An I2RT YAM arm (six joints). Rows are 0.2 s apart.
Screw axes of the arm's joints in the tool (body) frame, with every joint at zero. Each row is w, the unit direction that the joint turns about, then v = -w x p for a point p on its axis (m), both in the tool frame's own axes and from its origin. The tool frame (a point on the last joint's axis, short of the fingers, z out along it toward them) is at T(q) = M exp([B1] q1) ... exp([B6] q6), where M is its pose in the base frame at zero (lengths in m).
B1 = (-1, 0, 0, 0, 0.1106, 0)
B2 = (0, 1, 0, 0.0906, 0, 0.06)
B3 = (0, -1, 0, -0.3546, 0, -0.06)
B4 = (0, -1, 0, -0.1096, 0, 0)
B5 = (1, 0, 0, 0, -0.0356, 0)
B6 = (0, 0, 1, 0, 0, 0)
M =
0 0 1 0.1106
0 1 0 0
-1 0 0 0.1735
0 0 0 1
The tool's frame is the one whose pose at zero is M.
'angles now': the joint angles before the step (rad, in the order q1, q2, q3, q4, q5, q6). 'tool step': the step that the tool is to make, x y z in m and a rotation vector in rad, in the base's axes. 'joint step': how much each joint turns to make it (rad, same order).
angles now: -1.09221, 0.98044, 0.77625, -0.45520, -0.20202, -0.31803
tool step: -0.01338, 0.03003, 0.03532, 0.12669, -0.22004, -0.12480
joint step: 0.00153, -0.13658, 0.07377, -0.15663, -0.04842, 0.28660
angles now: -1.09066, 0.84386, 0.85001, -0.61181, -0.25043, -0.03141
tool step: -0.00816, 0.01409, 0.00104, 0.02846, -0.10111, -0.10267
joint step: 0.00231, -0.08679, -0.03723, 0.00638, 0.03186, 0.14748
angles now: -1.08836, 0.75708, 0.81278, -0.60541, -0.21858, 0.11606
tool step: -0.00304, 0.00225, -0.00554, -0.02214, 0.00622, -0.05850
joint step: 0.00303, -0.02968, -0.03565, 0.02611, 0.06091, 0.01837
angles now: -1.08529, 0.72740, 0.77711, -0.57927, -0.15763, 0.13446
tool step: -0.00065, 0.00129, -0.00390, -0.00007, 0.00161, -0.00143
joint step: 0.00076, -0.01091, -0.01779, 0.00616, 0.00263, -0.00015
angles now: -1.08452, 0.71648, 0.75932, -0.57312, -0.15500, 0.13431
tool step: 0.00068, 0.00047, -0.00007, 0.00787, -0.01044, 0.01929
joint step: 0.00006, 0.00057, 0.00024, -0.00152, -0.02312, 0.00141
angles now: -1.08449, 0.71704, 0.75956, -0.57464, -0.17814, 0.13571
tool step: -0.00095, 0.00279, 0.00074, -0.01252, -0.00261, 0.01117
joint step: 0.00152, -0.01533, -0.00388, -0.00062, -0.00656, -0.00805
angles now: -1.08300, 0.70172, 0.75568, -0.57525, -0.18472, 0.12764
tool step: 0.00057, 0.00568, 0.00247, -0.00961, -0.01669, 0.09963
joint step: -0.00008, -0.01726, 0.00336, -0.01380, -0.09172, -0.04155
